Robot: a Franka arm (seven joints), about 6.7 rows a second.
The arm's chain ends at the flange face. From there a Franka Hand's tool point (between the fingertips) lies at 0.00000 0.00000 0.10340 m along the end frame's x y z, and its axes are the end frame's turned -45 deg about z.
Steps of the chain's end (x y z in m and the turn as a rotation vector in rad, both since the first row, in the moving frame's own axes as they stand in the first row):
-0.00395 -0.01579 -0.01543 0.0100 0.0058 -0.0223
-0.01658 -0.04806 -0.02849 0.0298 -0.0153 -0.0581
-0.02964 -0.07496 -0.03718 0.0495 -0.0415 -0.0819
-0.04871 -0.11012 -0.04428 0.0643 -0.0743 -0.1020
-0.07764 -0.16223 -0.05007 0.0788 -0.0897 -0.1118
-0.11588 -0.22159 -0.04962 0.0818 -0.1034 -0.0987
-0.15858 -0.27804 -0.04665 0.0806 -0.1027 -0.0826
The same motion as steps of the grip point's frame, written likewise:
0.00952 -0.01428 -0.01544 0.0030 0.0112 -0.0223
0.02322 -0.04903 -0.02855 0.0319 0.0103 -0.0581
0.03236 -0.08063 -0.03740 0.0643 0.0057 -0.0819
0.04218 -0.12237 -0.04478 0.0980 -0.0071 -0.1020
0.05833 -0.18183 -0.05081 0.1191 -0.0077 -0.1118
0.07251 -0.25203 -0.05052 0.1310 -0.0153 -0.0987
0.08231 -0.32202 -0.04753 0.1296 -0.0156 -0.0826

